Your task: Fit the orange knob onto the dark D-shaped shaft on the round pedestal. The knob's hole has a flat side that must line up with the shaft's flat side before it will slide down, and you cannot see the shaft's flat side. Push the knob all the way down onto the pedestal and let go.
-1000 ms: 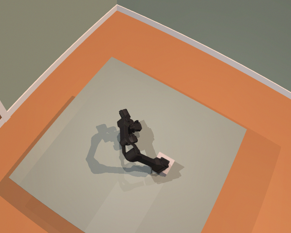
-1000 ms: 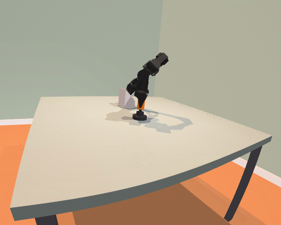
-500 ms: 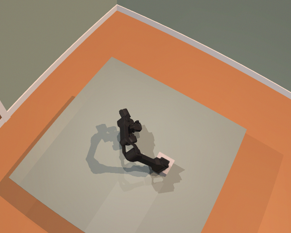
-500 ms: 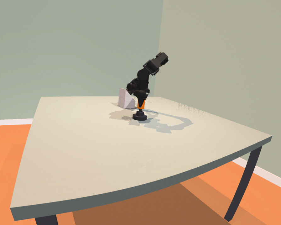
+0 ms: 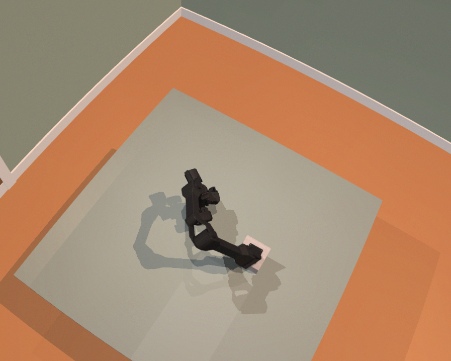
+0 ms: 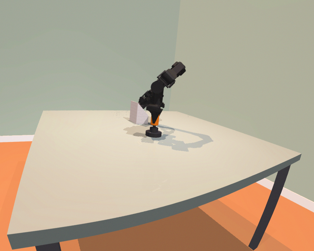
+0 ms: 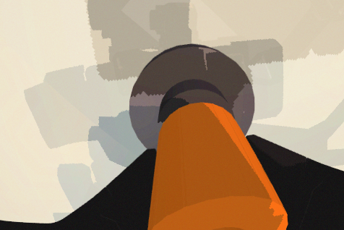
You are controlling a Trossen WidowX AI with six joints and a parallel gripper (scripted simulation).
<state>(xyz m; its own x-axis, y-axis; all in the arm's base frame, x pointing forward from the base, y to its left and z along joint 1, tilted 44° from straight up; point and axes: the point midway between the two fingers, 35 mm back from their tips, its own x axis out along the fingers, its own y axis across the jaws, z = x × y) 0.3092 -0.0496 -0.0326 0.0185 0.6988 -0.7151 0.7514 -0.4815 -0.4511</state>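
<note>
My gripper tip is 4 cm above the dark pedestal. Round my gripper tip: orange knob (2 cm above).
</note>
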